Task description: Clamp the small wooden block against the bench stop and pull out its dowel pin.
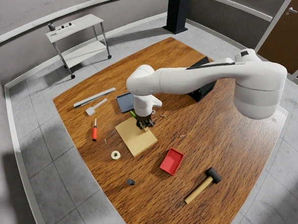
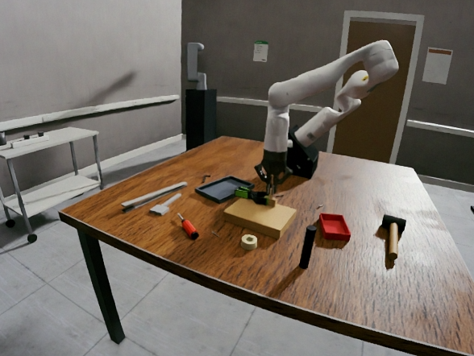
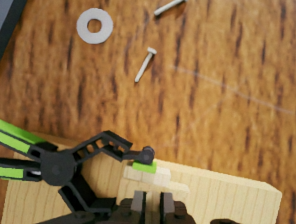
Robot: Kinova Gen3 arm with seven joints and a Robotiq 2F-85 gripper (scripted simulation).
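Now: the pale dowel pin 20 mm below my hand. Also, from my hand: wooden block: 50 mm below; then bench board: 50 mm ahead, 10 mm to the right, 70 mm below; then red bin: 230 mm to the left, 80 mm below.
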